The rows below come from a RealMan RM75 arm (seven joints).
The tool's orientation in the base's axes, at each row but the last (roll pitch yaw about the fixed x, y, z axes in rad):
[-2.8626 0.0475 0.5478]
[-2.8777 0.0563 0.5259]
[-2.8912 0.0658 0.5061]
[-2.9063 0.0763 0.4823]
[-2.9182 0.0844 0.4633]
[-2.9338 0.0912 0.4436]
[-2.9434 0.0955 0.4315]
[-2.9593 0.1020 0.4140]
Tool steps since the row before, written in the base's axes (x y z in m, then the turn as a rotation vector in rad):
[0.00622 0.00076 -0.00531 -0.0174 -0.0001 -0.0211]
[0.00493 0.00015 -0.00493 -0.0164 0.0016 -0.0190]
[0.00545 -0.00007 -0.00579 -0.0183 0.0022 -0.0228]
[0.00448 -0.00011 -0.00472 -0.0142 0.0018 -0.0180]
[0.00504 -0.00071 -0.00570 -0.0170 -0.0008 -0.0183]
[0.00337 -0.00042 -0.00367 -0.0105 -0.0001 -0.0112]
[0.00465 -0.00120 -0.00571 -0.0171 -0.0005 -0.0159]
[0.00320 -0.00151 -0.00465 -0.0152 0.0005 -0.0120]
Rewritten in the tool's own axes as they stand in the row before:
[0.00595 0.00388 0.00413 -0.0139 -0.0026 0.0234]
[0.00461 0.00348 0.00390 -0.0123 -0.0041 0.0215]
[0.00510 0.00397 0.00463 -0.0134 -0.0046 0.0257]
[0.00427 0.00314 0.00378 -0.0103 -0.0036 0.0202]
[0.00466 0.00400 0.00455 -0.0140 -0.0024 0.0206]
[0.00319 0.00249 0.00294 -0.0085 -0.0018 0.0127]
[0.00425 0.00402 0.00463 -0.0142 -0.0032 0.0183]
[0.00278 0.00342 0.00383 -0.0124 -0.0040 0.0143]

